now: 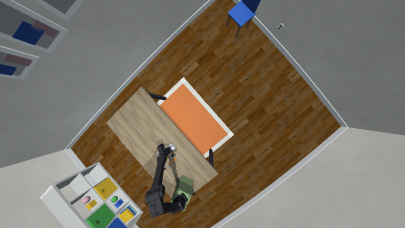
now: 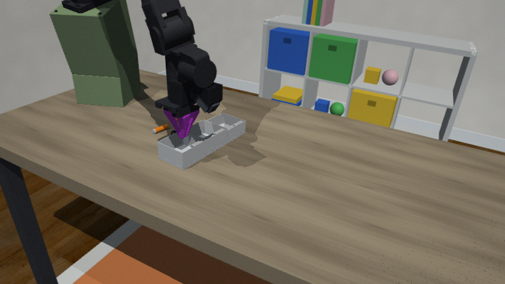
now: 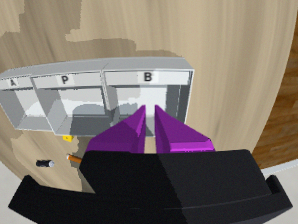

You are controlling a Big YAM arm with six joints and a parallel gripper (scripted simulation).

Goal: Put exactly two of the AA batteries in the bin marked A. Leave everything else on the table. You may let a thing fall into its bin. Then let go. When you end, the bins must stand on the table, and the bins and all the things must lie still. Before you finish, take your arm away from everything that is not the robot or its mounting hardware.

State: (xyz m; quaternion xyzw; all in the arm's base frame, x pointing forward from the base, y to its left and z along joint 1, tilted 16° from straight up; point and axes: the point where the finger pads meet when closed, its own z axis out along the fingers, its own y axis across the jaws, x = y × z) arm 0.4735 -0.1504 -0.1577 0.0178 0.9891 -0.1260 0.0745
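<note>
The grey three-compartment bin is 9 cm to the left of my hand and 4 cm below it. Also, from my hand: orange AA battery 15 cm behind, 7 cm to the left, 6 cm below; yellow cube 8 cm behind, 14 cm to the left, 6 cm below; orange battery 15 cm behind, 16 cm to the left, 6 cm below.
</note>
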